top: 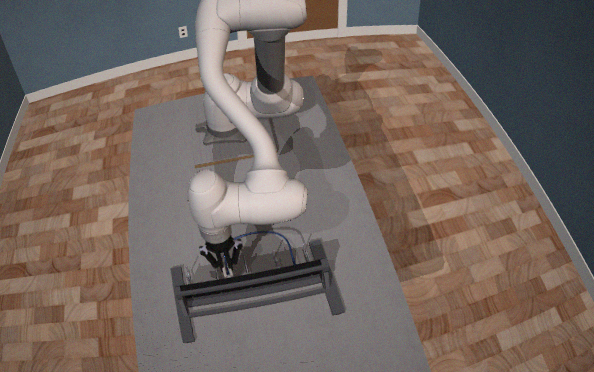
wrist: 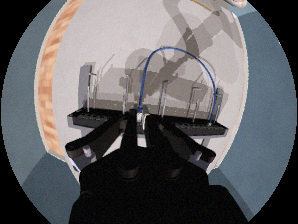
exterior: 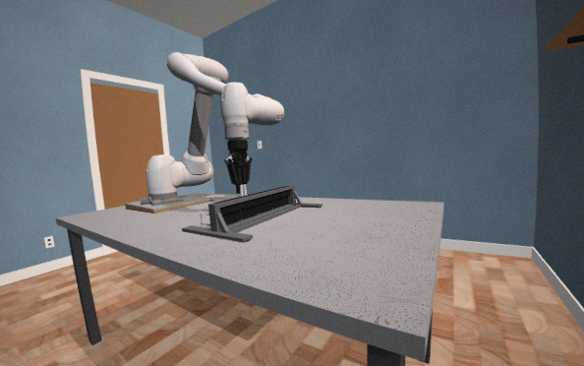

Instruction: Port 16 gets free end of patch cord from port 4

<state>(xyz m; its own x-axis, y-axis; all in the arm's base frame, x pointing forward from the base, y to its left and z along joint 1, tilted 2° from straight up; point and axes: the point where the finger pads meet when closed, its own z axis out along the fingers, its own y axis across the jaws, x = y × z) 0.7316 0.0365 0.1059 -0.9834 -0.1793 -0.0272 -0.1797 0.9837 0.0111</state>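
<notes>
Right now my hand is 10 mm short of the plug and 30 mm above it.
</notes>
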